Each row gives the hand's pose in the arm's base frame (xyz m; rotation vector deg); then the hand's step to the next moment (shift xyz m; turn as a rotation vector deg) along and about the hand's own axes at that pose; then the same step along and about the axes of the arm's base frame.
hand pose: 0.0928 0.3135 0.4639 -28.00 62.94 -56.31
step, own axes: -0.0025 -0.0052 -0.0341 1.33 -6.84 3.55
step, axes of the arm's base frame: -0.0332 0.0037 -0.0088 0.53 -5.06 5.94
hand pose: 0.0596 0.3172 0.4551 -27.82 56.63 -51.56
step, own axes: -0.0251 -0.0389 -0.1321 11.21 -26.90 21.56
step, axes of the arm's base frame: -0.1378 0.0039 -0.0243 10.16 -25.13 24.07
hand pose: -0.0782 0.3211 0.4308 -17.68 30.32 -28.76
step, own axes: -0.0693 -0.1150 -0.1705 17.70 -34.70 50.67
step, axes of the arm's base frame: -0.1884 -0.0852 -0.0659 28.09 -30.67 48.53
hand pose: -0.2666 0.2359 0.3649 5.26 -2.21 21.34
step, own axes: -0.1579 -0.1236 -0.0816 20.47 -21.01 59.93
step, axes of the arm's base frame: -0.1002 -0.1638 -0.1000 25.48 -17.87 59.02
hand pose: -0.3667 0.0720 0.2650 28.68 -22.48 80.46
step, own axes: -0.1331 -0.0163 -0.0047 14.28 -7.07 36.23
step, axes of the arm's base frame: -0.0015 -0.1094 -0.0776 10.07 -8.71 37.27
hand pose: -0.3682 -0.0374 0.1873 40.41 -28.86 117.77
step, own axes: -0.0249 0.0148 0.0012 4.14 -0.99 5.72
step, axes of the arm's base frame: -0.0009 -0.0238 -0.0165 0.63 -0.29 7.10
